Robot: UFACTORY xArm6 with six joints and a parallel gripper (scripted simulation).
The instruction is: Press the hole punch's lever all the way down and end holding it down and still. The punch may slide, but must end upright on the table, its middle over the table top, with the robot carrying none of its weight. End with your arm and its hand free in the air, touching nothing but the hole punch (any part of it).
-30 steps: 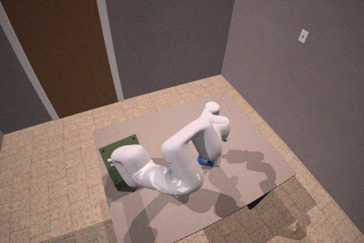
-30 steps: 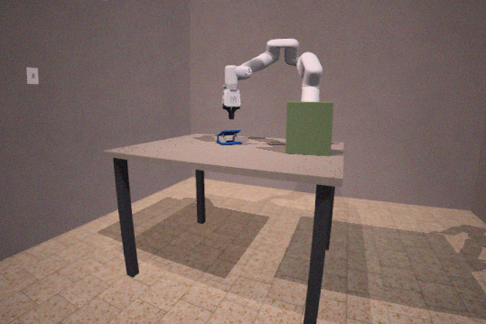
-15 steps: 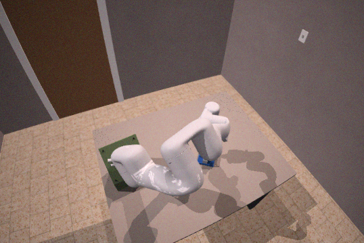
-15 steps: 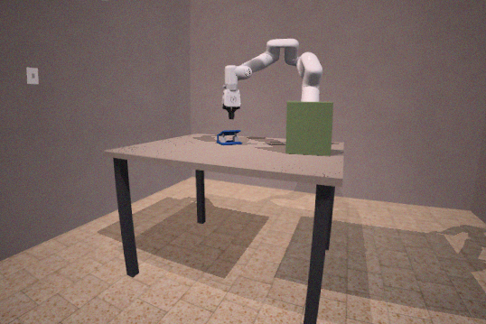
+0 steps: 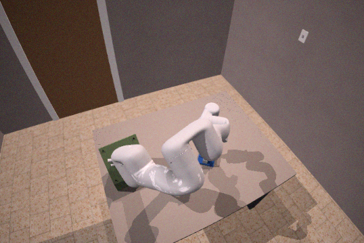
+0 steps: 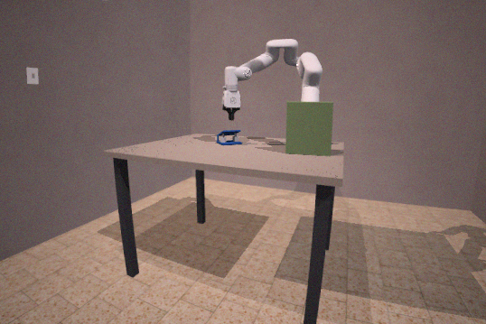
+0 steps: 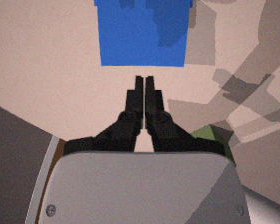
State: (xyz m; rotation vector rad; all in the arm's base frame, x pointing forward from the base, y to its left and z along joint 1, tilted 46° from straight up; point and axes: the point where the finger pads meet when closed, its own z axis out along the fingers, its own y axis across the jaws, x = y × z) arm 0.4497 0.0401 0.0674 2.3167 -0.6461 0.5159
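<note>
Right now my hand is 120 mm above the hole punch, 30 mm short of it and 20 mm to the left of it.
</note>
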